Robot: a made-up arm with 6 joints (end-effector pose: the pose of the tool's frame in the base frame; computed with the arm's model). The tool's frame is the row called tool. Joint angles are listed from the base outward.
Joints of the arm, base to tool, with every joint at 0 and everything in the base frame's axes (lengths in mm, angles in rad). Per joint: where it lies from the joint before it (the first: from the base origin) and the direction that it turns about. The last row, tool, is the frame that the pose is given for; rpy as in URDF.
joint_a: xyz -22.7 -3 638.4 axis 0 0 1
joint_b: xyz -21.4 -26 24 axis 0 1 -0.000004
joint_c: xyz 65.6 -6 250.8 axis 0 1 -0.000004
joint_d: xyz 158 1.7 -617.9 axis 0 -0.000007 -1
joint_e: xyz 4.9 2.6 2.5 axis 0 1 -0.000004
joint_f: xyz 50.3 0.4 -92.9 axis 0 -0.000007 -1
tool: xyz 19.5 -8 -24.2 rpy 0.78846 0.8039 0.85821
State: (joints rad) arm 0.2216 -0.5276 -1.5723 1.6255 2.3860 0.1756
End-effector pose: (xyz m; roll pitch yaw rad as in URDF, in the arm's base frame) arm 0.2764 0.1617 1.3385 1.2621 -0.3479 2.2071
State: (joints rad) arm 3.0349 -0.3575 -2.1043 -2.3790 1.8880 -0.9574
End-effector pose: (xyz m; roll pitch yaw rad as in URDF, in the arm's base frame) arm -0.1779 0.1432 1.5719 -1.4481 0.3091 1.2146
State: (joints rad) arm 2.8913 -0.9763 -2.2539 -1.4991 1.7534 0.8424
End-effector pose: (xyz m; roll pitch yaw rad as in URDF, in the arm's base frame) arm 0.4175 0.0412 1.4905 0.8761 -0.5891 1.3465
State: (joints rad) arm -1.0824 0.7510 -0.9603 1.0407 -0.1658 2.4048
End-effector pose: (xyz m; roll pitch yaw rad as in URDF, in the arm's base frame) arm 0.1543 -0.5050 0.1287 1.2563 0.9308 2.9586
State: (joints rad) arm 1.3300 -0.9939 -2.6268 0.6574 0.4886 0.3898
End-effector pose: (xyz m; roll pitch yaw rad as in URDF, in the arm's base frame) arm -0.1420 -0.6744 1.4470 -1.9523 -0.7178 -1.9722
